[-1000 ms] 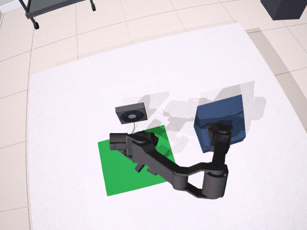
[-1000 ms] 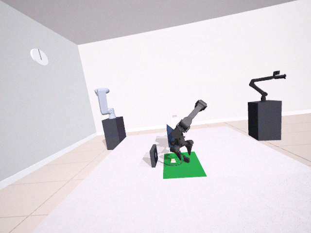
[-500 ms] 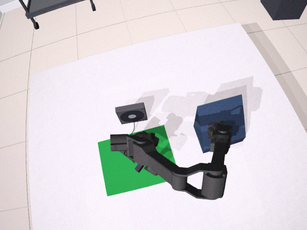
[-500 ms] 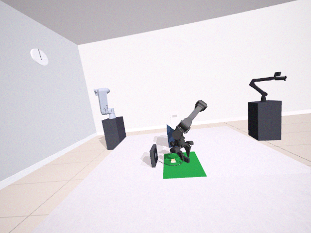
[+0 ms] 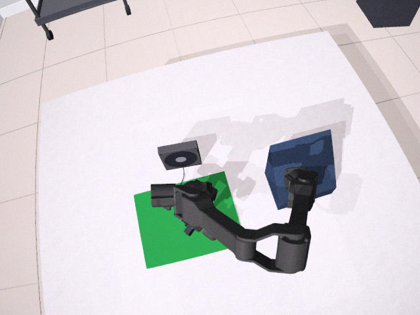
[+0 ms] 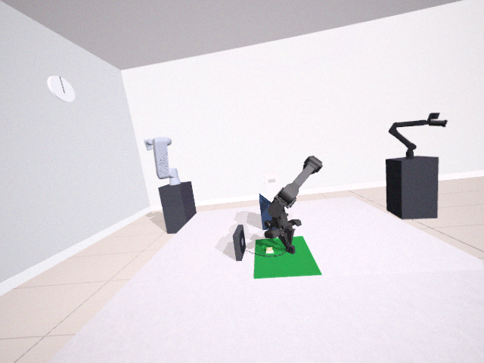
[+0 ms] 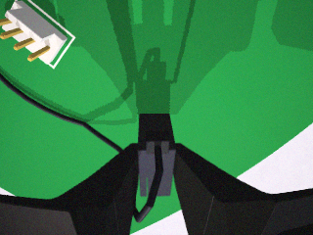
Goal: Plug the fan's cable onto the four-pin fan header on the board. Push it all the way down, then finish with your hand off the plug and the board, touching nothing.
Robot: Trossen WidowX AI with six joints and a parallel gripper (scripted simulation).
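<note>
Right now the green board is 20 mm ahead of my gripper tip, 30 mm to the right of it and 40 mm below it. Round my gripper tip: dark plug (10 mm ahead, 10 mm to the left); then white four-pin header (90 mm to the right, 20 mm below); then black fan (10 mm ahead, 210 mm to the right, 40 mm above).
</note>
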